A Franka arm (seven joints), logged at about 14 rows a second.
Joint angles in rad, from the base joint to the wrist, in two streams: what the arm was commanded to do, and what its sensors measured. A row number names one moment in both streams.
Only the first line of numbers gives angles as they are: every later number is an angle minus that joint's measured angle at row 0.
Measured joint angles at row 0: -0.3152, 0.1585, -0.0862, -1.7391, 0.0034, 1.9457, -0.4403
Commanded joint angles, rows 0 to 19: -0.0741, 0.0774, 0.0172, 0.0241, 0.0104, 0.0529, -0.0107; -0.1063, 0.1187, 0.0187, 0.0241, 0.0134, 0.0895, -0.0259; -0.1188, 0.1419, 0.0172, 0.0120, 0.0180, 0.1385, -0.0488; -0.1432, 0.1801, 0.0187, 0.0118, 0.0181, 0.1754, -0.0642; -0.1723, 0.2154, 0.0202, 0.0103, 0.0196, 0.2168, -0.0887; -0.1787, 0.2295, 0.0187, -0.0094, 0.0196, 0.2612, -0.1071; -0.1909, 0.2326, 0.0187, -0.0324, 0.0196, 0.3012, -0.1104; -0.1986, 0.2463, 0.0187, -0.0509, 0.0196, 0.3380, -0.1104; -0.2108, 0.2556, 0.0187, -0.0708, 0.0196, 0.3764, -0.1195; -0.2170, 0.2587, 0.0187, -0.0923, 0.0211, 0.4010, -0.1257; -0.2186, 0.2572, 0.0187, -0.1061, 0.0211, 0.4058, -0.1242; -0.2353, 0.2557, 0.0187, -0.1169, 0.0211, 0.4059, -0.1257; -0.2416, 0.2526, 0.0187, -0.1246, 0.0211, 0.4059, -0.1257; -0.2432, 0.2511, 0.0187, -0.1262, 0.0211, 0.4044, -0.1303; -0.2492, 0.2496, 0.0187, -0.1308, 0.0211, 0.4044, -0.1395; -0.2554, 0.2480, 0.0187, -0.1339, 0.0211, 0.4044, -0.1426; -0.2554, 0.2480, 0.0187, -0.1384, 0.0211, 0.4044, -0.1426; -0.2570, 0.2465, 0.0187, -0.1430, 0.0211, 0.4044, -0.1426; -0.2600, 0.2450, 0.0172, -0.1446, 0.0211, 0.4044, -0.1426; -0.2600, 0.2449, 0.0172, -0.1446, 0.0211, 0.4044, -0.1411
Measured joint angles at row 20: -0.2430, 0.2750, 0.0024, -0.1026, 0.0001, 0.3809, -0.1200
